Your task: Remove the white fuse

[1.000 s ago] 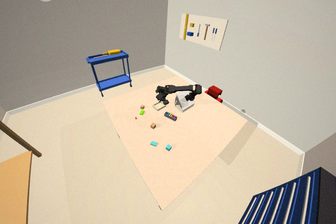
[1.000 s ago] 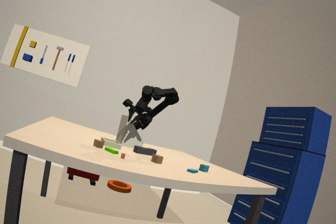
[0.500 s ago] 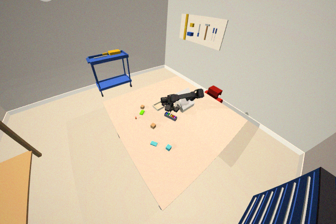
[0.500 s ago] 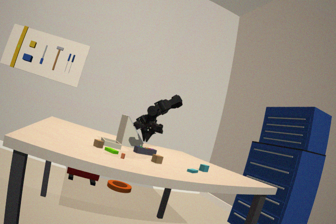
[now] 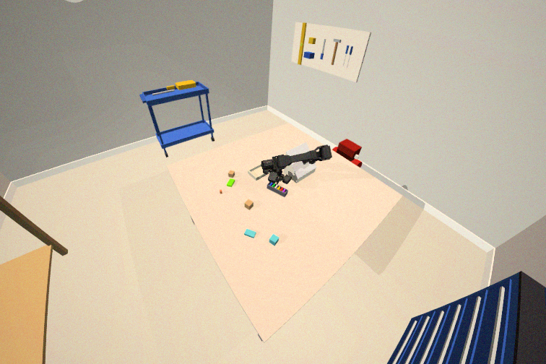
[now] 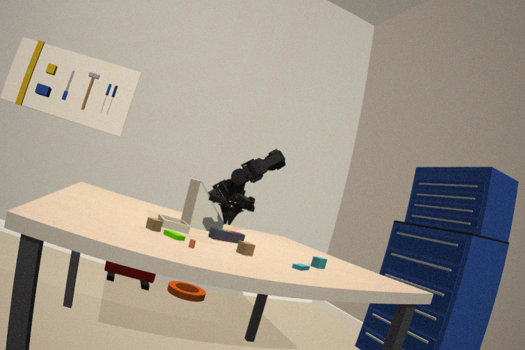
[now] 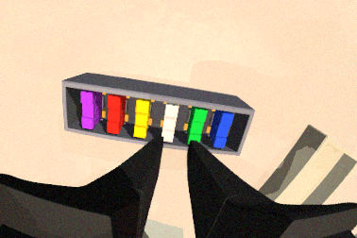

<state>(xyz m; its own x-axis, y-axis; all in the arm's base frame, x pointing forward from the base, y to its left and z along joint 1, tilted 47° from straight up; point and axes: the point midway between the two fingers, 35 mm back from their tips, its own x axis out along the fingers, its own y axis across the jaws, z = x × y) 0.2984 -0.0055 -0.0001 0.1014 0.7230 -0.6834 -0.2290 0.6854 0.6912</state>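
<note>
Now: the white fuse 40 mm below my gripper tip. Round my gripper tip: green fuse 40 mm below, 20 mm to the right; yellow fuse 40 mm below, 20 mm to the left, 10 mm behind; blue fuse 40 mm to the right, 40 mm below, 10 mm ahead.
</note>
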